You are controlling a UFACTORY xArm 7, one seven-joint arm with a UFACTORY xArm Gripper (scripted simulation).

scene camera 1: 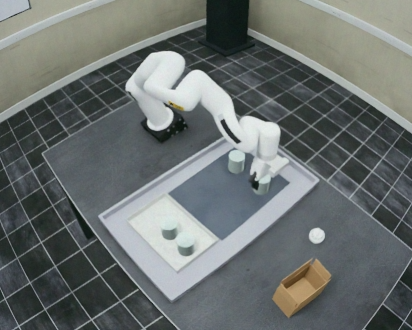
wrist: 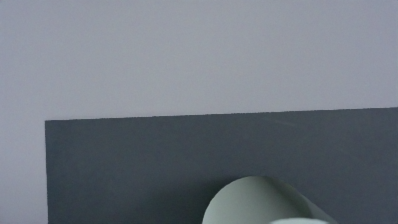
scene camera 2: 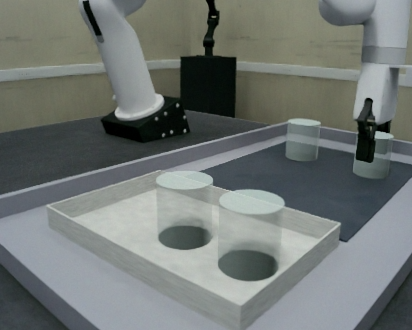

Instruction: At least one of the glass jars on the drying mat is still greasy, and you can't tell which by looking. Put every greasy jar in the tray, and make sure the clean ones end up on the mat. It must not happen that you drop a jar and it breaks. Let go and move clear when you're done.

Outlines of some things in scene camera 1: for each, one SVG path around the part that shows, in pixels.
A cardboard box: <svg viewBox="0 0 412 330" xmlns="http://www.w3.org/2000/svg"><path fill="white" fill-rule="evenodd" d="M317 259L311 265L312 258L283 279L272 298L288 318L320 295L329 283L328 280L331 275Z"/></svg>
A white tray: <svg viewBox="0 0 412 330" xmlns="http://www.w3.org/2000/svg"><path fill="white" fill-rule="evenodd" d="M164 192L127 217L126 222L178 274L218 243L218 238ZM160 218L166 215L174 216L178 221L179 233L190 232L194 235L195 252L189 257L181 256L177 251L176 239L166 240L162 237L159 223Z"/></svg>
